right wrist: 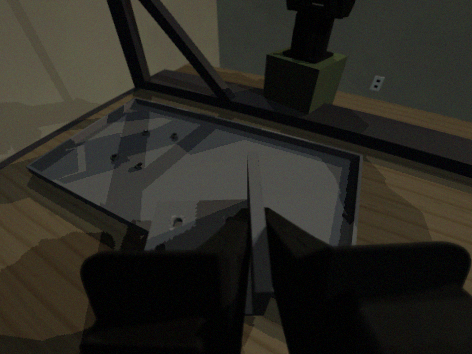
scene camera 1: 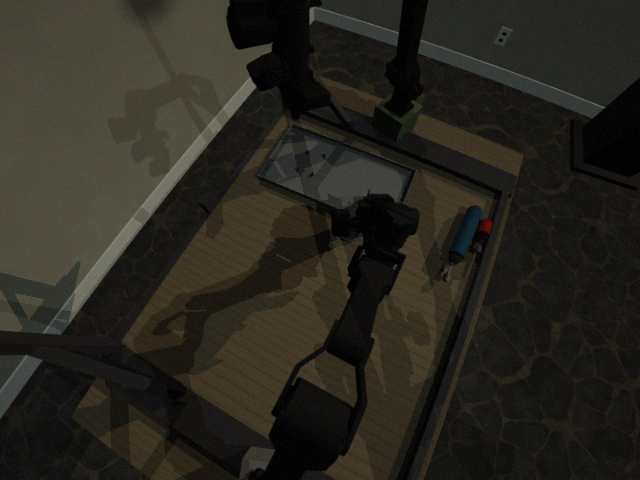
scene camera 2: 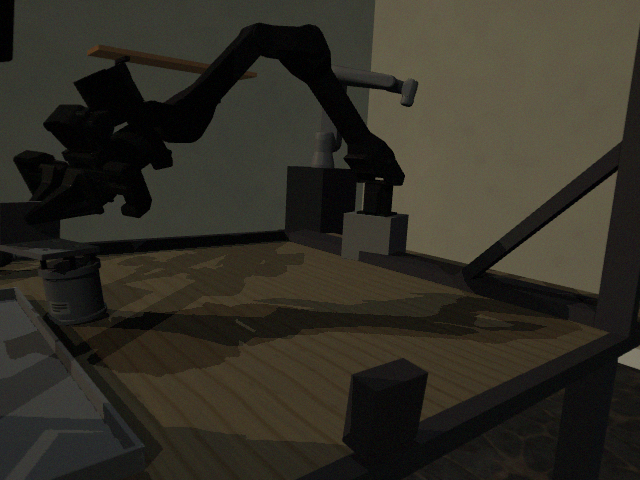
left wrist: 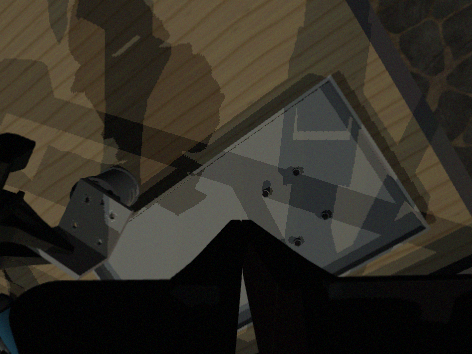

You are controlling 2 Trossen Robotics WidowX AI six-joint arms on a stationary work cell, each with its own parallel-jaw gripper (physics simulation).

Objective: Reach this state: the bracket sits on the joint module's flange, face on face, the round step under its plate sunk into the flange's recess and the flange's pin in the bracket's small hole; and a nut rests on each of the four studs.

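Places are measured from the left arm's base along level axes (x ahead, y left, z up), in metres.
Pixels of known places: left gripper, between the fingertips: [scene camera 1: 295, 119] [scene camera 2: 1, 61] [left wrist: 240, 230]; right gripper, between the fingertips: [right wrist: 254, 215] [scene camera 2: 23, 220] [left wrist: 71, 254]; left arm's base, origin of its link: [right wrist: 307, 54] [scene camera 1: 399, 106]; right arm's base, origin of its link: [scene camera 2: 376, 213].
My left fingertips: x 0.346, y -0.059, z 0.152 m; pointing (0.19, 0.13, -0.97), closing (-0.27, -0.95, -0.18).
Ahead of a thing's pixels: the offset from my left fingertips to its top centre.
The grey bracket [scene camera 2: 54, 250] [left wrist: 95, 212] [right wrist: 200, 216] has its drilled plate roughly level over the joint module {0.015 m ahead, 0.206 m left, 0.165 m down} [scene camera 2: 74, 294] [left wrist: 122, 182]. Studs show below the plate in scene camera 2, so it is above the flange; stud contact is unclear. My right gripper [scene camera 2: 29, 219] [left wrist: 71, 254] [right wrist: 254, 215] is shut on the bracket's upright wall. My left gripper [scene camera 1: 295, 115] [left wrist: 240, 230] is shut and empty, high over the tray; its fingers do not show in scene camera 2. Several dark nuts {0.036 m back, 0.006 m left, 0.237 m down} [scene camera 1: 310, 175] {0.082 m back, 0.060 m right, 0.237 m down} [left wrist: 326, 215] [right wrist: 138, 165] lie apart in the tray. The recess and pin are hidden.
The shallow tray {0.090 m back, 0.059 m left, 0.230 m down} [scene camera 1: 336, 208] [scene camera 2: 77, 369] [left wrist: 260, 125] [right wrist: 90, 202] is beside the module. A blue-handled tool {0.162 m back, 0.446 m left, 0.202 m down} [scene camera 1: 466, 231] and a red-handled tool {0.217 m back, 0.477 m left, 0.212 m down} [scene camera 1: 484, 228] lie near the table's edge. A dark block {0.237 m ahead, 0.125 m right, 0.189 m down} [scene camera 2: 385, 405] stands at the near edge in scene camera 2.
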